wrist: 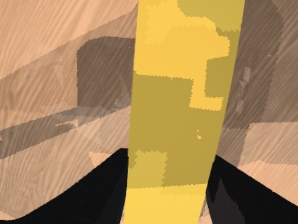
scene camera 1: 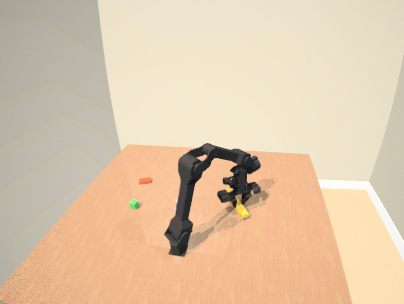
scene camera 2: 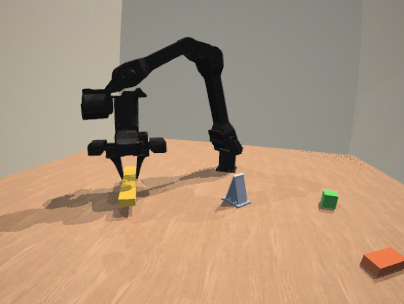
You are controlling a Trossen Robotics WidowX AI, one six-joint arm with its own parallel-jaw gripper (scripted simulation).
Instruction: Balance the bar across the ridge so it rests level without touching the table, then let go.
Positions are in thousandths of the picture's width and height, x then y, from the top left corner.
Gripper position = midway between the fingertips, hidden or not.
Labels:
gripper: wrist 562, 717; scene camera 1 590, 679; scene camera 2 321, 590

